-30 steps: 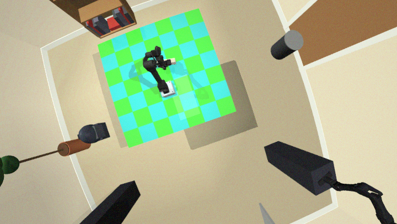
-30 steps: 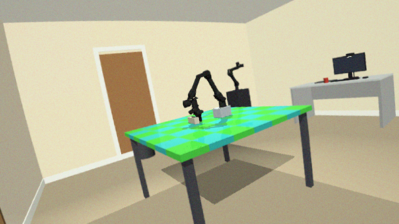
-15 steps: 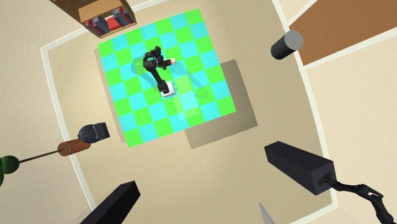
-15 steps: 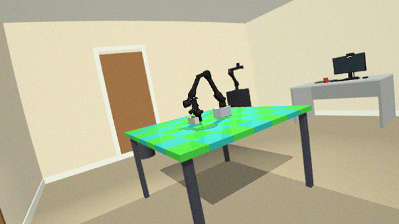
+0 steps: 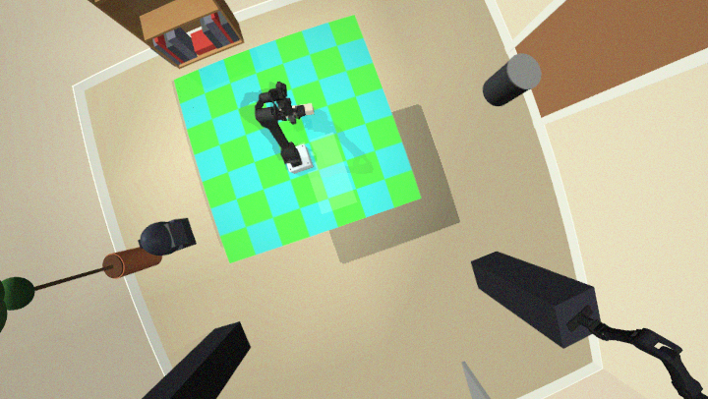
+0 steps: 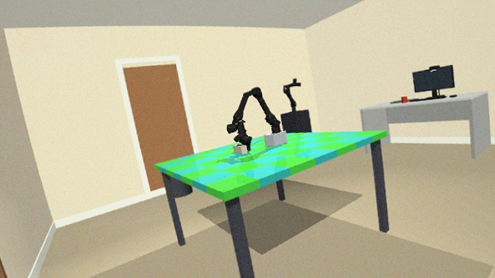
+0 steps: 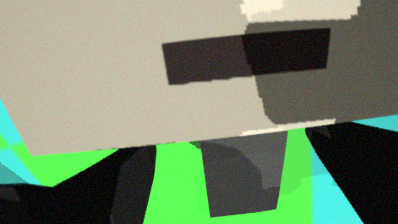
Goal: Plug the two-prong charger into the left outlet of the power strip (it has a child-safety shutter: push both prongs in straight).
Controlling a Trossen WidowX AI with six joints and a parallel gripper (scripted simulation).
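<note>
The black two-prong charger is 20 mm ahead of my gripper tip and 10 mm above it.
</note>
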